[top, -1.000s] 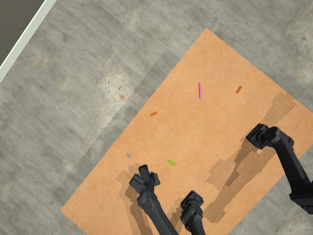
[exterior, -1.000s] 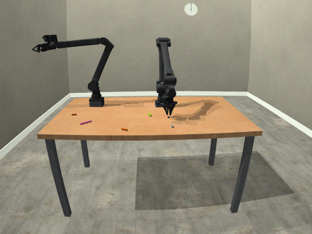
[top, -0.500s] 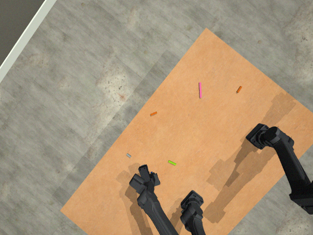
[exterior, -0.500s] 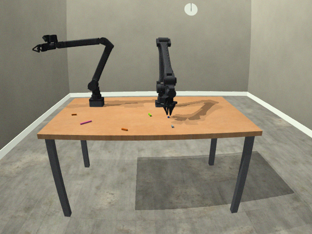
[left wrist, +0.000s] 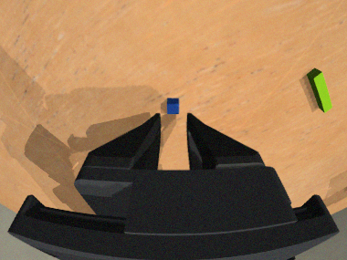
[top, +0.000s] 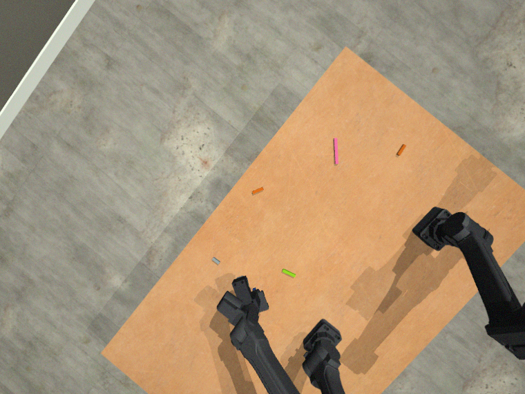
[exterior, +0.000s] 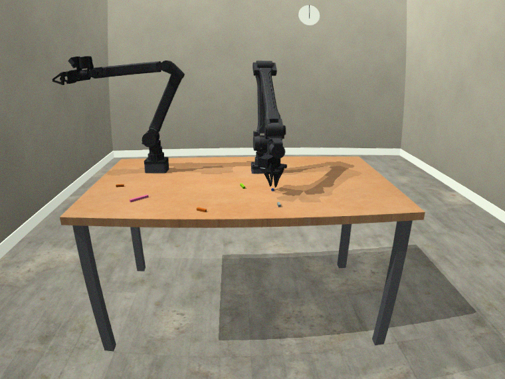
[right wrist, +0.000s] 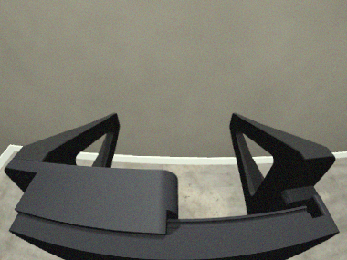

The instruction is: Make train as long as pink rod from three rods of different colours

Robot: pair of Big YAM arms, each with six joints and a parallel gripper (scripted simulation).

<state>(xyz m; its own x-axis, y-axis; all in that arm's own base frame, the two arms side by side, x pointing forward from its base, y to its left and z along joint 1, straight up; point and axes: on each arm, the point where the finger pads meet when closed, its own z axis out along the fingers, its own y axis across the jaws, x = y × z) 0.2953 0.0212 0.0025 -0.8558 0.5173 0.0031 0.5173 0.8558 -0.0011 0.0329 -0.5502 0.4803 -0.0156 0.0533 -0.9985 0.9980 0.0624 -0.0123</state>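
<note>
The blue rod is 20 mm below my left hand. Also, from my left hand: pink rod (130 mm ahead, 570 mm to the right, 20 mm below); then lime rod (40 mm behind, 140 mm to the right, 20 mm below); then grey rod (180 mm ahead, 20 mm to the left, 20 mm below).
</note>
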